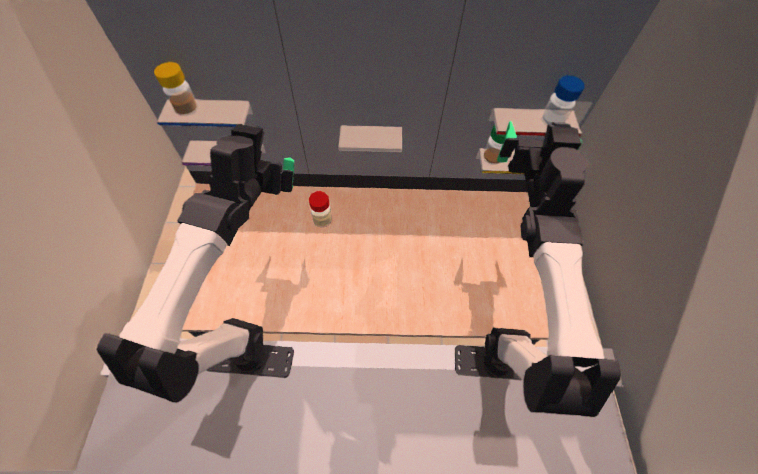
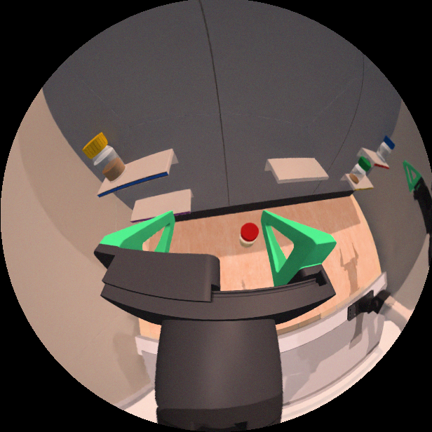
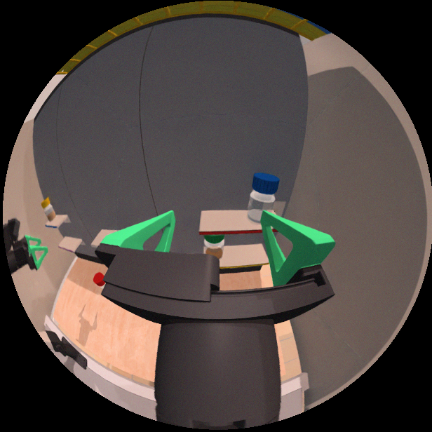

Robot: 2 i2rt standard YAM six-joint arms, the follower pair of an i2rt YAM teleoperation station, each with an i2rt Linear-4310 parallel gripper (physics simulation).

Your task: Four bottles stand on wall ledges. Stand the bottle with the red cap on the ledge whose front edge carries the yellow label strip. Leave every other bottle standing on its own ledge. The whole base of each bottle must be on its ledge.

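Places are measured from the left arm's base along level axes (x ahead, y left, z up), in metres.
Pixels of known places: left gripper, fingertip midpoint: [image 1: 268, 156]; right gripper, fingertip midpoint: [image 1: 533, 125]; left arm's base at its link origin: [image 1: 251, 359]; right arm's base at its link origin: [image 1: 495, 363].
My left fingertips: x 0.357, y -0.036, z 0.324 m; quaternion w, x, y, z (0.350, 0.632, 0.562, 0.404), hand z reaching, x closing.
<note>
For each thing: its middle in the pictures, then the offset to it from my left fingertips.
- red-capped bottle at the middle of its body: [image 1: 320, 209] dy -0.071, dx +0.071, dz -0.293 m
- yellow-label ledge at the middle of its body: [image 1: 516, 161] dy -0.608, dx +0.187, dz -0.161 m
- green-capped bottle at the middle of its body: [image 1: 498, 143] dy -0.541, dx +0.190, dz -0.103 m
- blue-capped bottle at the middle of its body: [image 1: 561, 102] dy -0.647, dx +0.190, dz +0.037 m
- orange-yellow-capped bottle at the middle of its body: [image 1: 177, 90] dy +0.234, dx +0.148, dz +0.037 m
- upper right ledge at the middle of its body: [image 1: 535, 122] dy -0.608, dx +0.187, dz -0.021 m
- upper left ledge at the middle of its body: [image 1: 204, 112] dy +0.191, dx +0.143, dz -0.021 m
- purple-strip ledge at the middle of its body: [image 1: 223, 153] dy +0.191, dx +0.143, dz -0.161 m
- plain ledge at the middle of its body: [image 1: 370, 138] dy -0.208, dx +0.165, dz -0.091 m
The red-capped bottle [image 1: 320, 209] [image 2: 249, 234] [image 3: 99, 279] stands upright on the wooden table, left of centre. The yellow-label ledge [image 1: 489, 166] [image 2: 362, 184] [image 3: 245, 256] is low at the right and holds the green-capped bottle [image 1: 494, 146] [image 2: 358, 171] [image 3: 214, 247] at its left part. The blue-capped bottle [image 1: 563, 100] [image 2: 385, 148] [image 3: 262, 200] stands on the upper right ledge; the orange-yellow-capped bottle [image 1: 176, 89] [image 2: 105, 157] [image 3: 48, 209] on the upper left one. My left gripper [image 2: 217, 215] is open, above and left of the red-capped bottle. My right gripper [image 3: 217, 215] is open before the right ledges.
The upper right ledge [image 1: 519, 120] [image 3: 225, 221] has a red strip, the upper left ledge [image 1: 223, 111] [image 2: 150, 170] a blue one. A purple-strip ledge [image 1: 196, 152] [image 2: 162, 204] is below the latter. A plain ledge [image 1: 370, 138] [image 2: 299, 170] is mid-wall. Side walls flank both arms.
</note>
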